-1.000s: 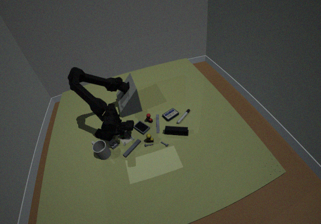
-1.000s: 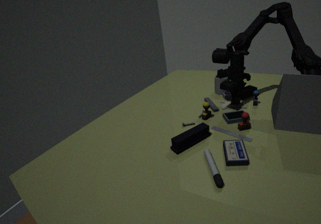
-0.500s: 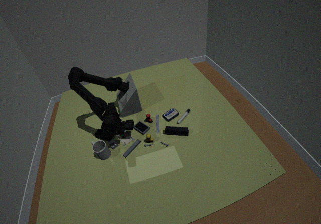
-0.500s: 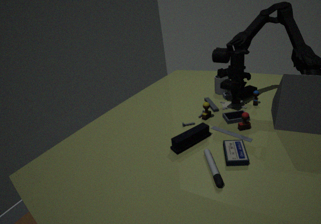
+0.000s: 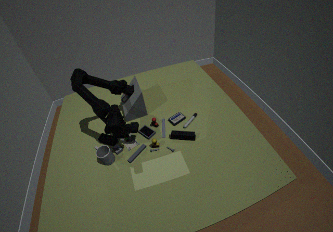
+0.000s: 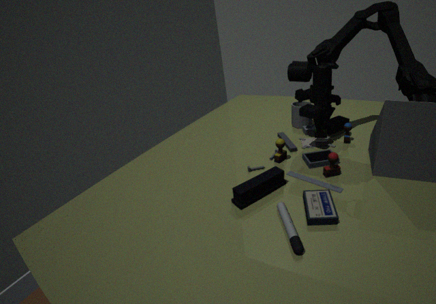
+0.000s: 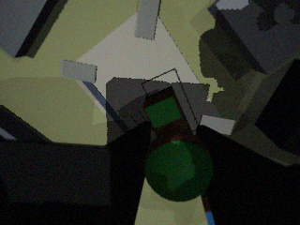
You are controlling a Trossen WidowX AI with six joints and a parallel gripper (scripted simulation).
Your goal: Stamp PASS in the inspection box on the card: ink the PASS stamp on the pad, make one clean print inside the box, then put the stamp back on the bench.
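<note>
The yellow-knobbed stamp is 16 cm to the left of my gripper tip, 8 cm ahead of it and 2 cm below it. From my gripper tip the other things lie so: dark ink pad 12 cm to the left, 3 cm below, 3 cm behind; blue-knobbed stamp 8 cm behind, 4 cm to the right, 2 cm below; green-knobbed stamp right at my gripper tip.
</note>
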